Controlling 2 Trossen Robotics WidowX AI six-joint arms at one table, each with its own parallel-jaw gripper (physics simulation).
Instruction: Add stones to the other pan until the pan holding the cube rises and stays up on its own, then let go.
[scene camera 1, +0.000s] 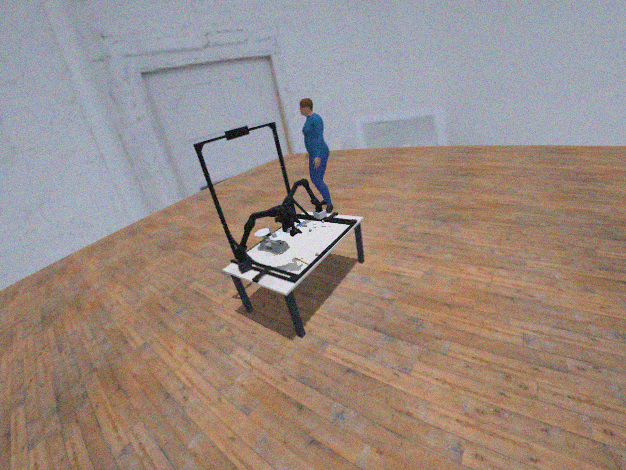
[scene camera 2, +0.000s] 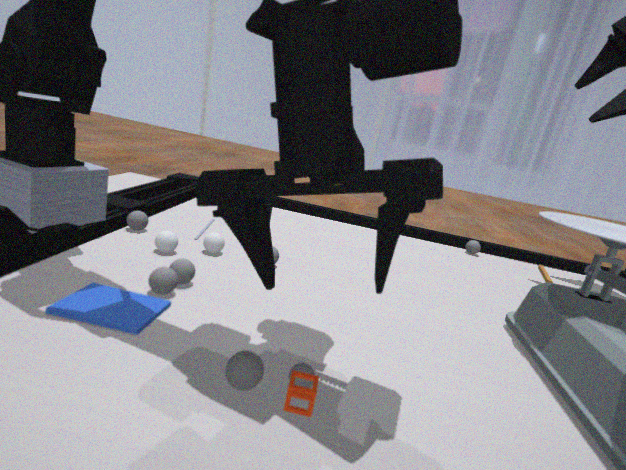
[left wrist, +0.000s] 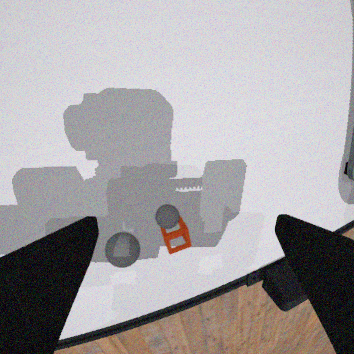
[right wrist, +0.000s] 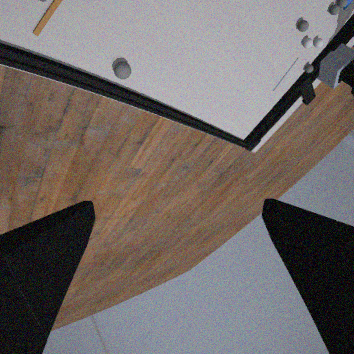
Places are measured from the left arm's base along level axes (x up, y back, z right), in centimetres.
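Where they show: left gripper, fingertip midpoint: (scene camera 2: 322, 290) (left wrist: 188, 224); right gripper, fingertip midpoint: (scene camera 1: 301, 228) (scene camera 2: 583, 104) (right wrist: 179, 208); left arm's base, link origin: (scene camera 1: 319, 211) (scene camera 2: 40, 160) (right wrist: 345, 71); right arm's base, link origin: (scene camera 1: 242, 260).
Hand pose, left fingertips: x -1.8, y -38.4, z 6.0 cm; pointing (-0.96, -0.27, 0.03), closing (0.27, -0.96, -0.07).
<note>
Things, the pixels of their top centre, and the offset from my left fingertips.
- large grey stone, top centre: (scene camera 2: 247, 353) (left wrist: 123, 261) dy +3.0, dx -4.2, dz +5.7 cm
- smaller grey stone, top centre: (left wrist: 170, 222) (scene camera 2: 304, 365) dy -0.7, dx -5.0, dz +3.2 cm
- orange open-frame cube, top centre: (scene camera 2: 304, 380) (left wrist: 178, 241) dy -1.5, dx -4.9, dz +5.1 cm
- blue tile, top centre: (scene camera 2: 113, 304) dy +18.1, dx -6.4, dz +3.0 cm
- thin pale rod, top centre: (scene camera 2: 205, 227) (right wrist: 285, 74) dy +27.6, dx -6.8, dz -24.6 cm
- yellow stick, top centre: (scene camera 2: 548, 277) dy -25.1, dx -6.2, dz -52.2 cm
The scale's grey base (scene camera 1: 273, 245) (scene camera 2: 571, 328) stands on the table, with a white pan (scene camera 1: 261, 232) (scene camera 2: 581, 222) raised above it; what the pans hold cannot be made out. A large grey stone (scene camera 2: 244, 370) (left wrist: 122, 249) and a smaller grey stone (scene camera 2: 299, 369) (left wrist: 167, 216) lie in shadow. The smaller one is next to an orange open-frame cube (scene camera 2: 301, 392) on the table. My left gripper (scene camera 2: 324, 289) (left wrist: 188, 224) is open and empty above the table, short of the scale. My right gripper (scene camera 2: 583, 103) (right wrist: 179, 208) is open and empty, high up at the right.
Several round stones lie farther off, among them a white one (scene camera 2: 166, 242) and a lone grey one (scene camera 2: 472, 246) (right wrist: 122, 68). A blue tile (scene camera 2: 108, 307), a thin pale rod (scene camera 2: 204, 228) (right wrist: 286, 74) and a yellow stick (scene camera 2: 545, 273) (right wrist: 47, 17) also lie there. A person (scene camera 1: 314, 136) stands behind the table.
</note>
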